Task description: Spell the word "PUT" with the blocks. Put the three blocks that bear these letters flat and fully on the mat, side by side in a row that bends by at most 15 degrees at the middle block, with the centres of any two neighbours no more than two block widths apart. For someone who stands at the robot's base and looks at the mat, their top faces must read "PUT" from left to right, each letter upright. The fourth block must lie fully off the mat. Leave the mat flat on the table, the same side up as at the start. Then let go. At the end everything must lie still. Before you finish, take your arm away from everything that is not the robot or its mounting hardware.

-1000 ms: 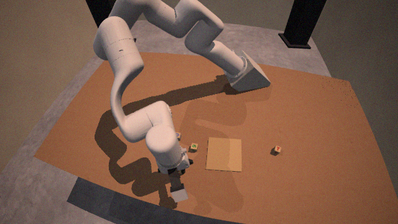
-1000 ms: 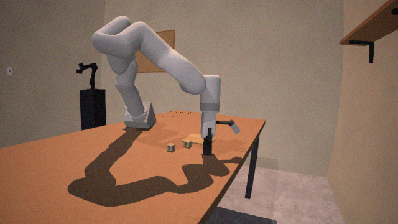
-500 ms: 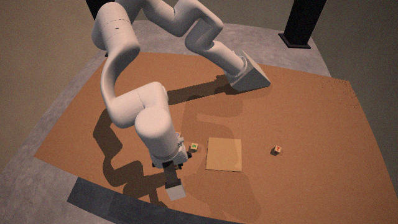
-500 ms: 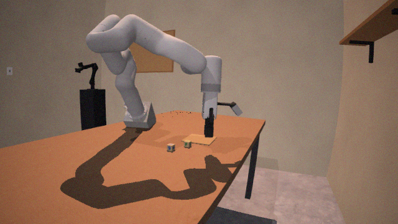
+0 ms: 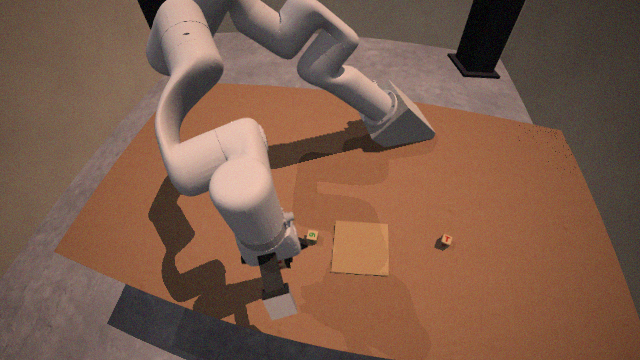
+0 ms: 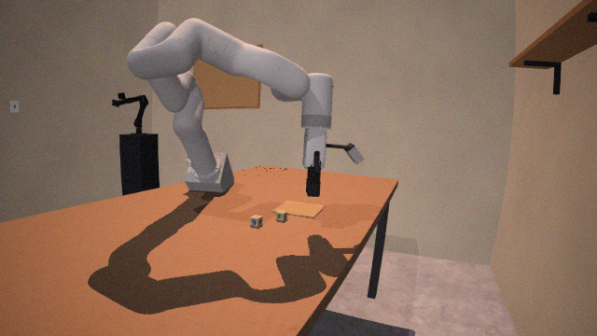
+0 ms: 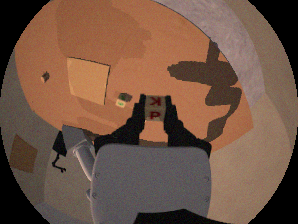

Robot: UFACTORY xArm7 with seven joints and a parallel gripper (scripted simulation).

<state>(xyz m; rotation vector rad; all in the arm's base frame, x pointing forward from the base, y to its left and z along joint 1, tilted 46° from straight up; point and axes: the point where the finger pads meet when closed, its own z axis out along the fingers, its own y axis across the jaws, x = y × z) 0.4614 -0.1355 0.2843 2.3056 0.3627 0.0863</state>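
Right now the tan mat is 190 mm to the left of my hand, 120 mm below it and 60 mm behind it. Round my hand: T block (410 mm to the left, 110 mm below, 50 mm behind); then P block (10 mm below).
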